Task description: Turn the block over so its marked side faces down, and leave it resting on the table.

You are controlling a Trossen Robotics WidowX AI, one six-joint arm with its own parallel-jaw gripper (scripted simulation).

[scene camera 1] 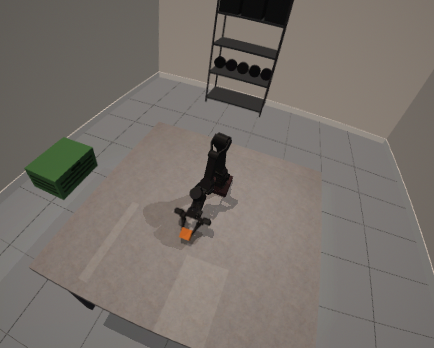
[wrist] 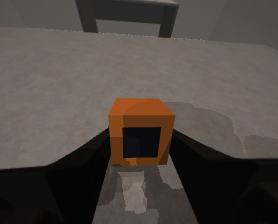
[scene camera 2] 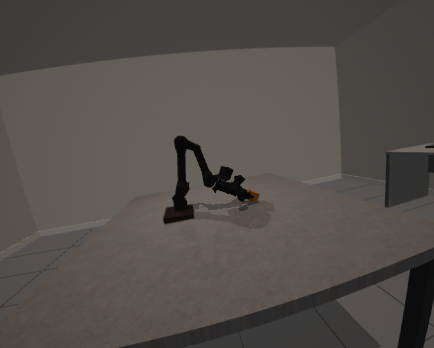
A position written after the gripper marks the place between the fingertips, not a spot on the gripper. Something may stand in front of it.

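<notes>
An orange block is held by the gripper point(wrist: 139, 130).
</notes>
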